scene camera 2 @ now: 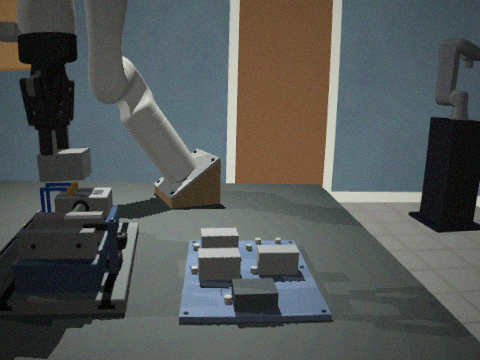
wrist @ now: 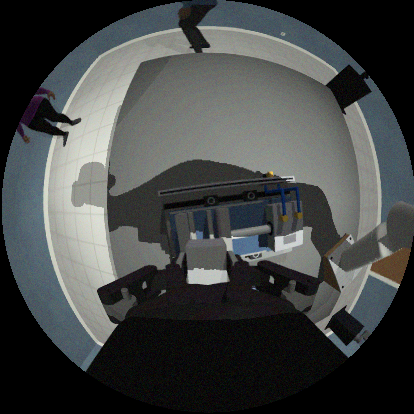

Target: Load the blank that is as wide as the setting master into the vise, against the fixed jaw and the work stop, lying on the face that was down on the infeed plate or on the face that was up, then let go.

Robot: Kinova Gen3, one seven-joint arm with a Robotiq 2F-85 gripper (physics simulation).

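Where they show: gripper, fingertip midpoint: (scene camera 2: 56,156) (wrist: 206,259); arm's base at its link origin: (scene camera 2: 181,172) (wrist: 348,259).
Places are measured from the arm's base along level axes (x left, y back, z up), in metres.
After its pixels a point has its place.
My gripper (scene camera 2: 53,146) @[x -0.167, y -0.470, z 0.121 m] (wrist: 206,259) @[x -0.167, y -0.470, z 0.121 m] is shut on a light grey blank (scene camera 2: 66,166) @[x -0.147, y -0.492, z 0.112 m] (wrist: 206,254) @[x -0.176, y -0.468, z 0.127 m] and points down. The blank hangs level above the vise (scene camera 2: 57,275) @[x -0.157, y -0.537, z -0.020 m] (wrist: 250,244) @[x -0.136, y -0.383, z -0.006 m], apart from it, near the jaws in the wrist view. The front jaw (scene camera 2: 57,244) has two dark holes; a blue upright bracket (scene camera 2: 114,245) @[x -0.091, y -0.480, z -0.002 m] stands at the vise's right side in the scene view. In the wrist view the blank and fingers hide part of the jaws. The blue infeed plate (scene camera 2: 200,306) @[x 0.025, y -0.553, z -0.058 m] bears a dark grey block (scene camera 2: 255,296) @[x 0.092, y -0.571, z -0.037 m] and three light grey blocks (scene camera 2: 219,238) @[x 0.063, y -0.396, z -0.026 m] (scene camera 2: 219,265) @[x 0.055, y -0.481, z -0.035 m] (scene camera 2: 278,260) @[x 0.144, y -0.471, z -0.034 m].
Blue bent handles (scene camera 2: 44,197) @[x -0.238, y -0.334, z 0.027 m] (wrist: 283,200) @[x -0.221, y -0.332, z 0.044 m] with yellow ends stand at the vise's far end, near the blank's height in the scene view. Short pale pegs (scene camera 2: 228,299) @[x 0.061, y -0.548, z -0.052 m] stand on the infeed plate. The arm's wedge base (scene camera 2: 205,182) @[x 0.056, y -0.071, z -0.010 m] (wrist: 337,255) @[x -0.022, y -0.051, z -0.026 m] is behind, right of the vise.
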